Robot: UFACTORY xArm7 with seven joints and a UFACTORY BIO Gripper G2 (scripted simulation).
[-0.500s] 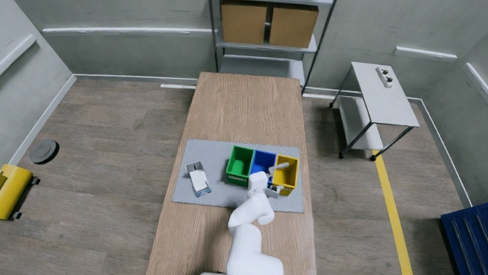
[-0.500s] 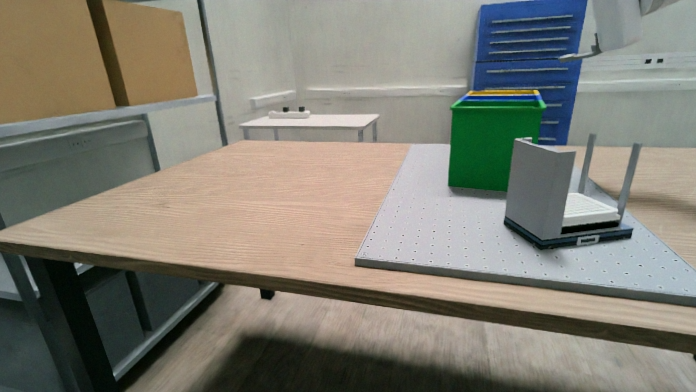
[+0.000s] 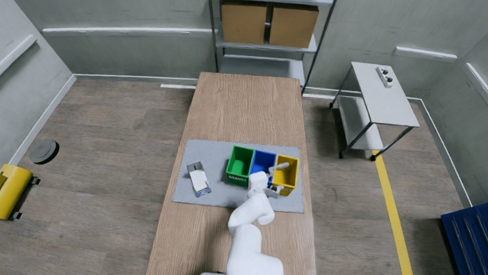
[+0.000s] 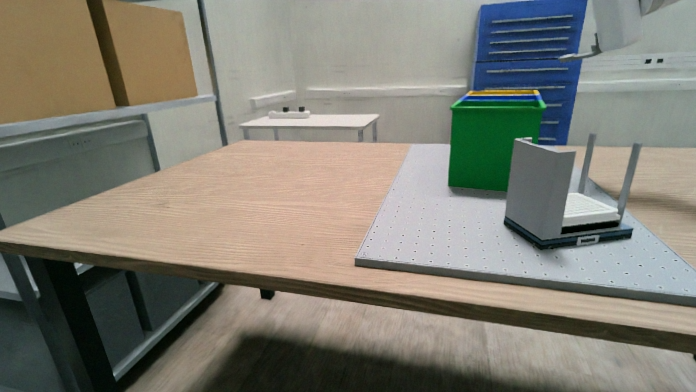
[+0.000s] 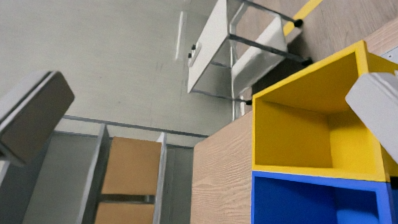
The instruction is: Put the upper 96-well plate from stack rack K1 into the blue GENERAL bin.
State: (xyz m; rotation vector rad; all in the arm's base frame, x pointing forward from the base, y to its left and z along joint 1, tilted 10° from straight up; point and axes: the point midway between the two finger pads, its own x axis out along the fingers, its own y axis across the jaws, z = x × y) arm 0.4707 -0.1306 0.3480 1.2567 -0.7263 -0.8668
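My hand is 45 cm to the right of the white 96-well plate and 30 cm above it. From my hand the other things lie so: green bin: 12 cm ahead, 22 cm to the left, 25 cm below; then yellow bin: 11 cm ahead, 4 cm to the right, 25 cm below; then blue general bin: 11 cm ahead, 9 cm to the left, 25 cm below.
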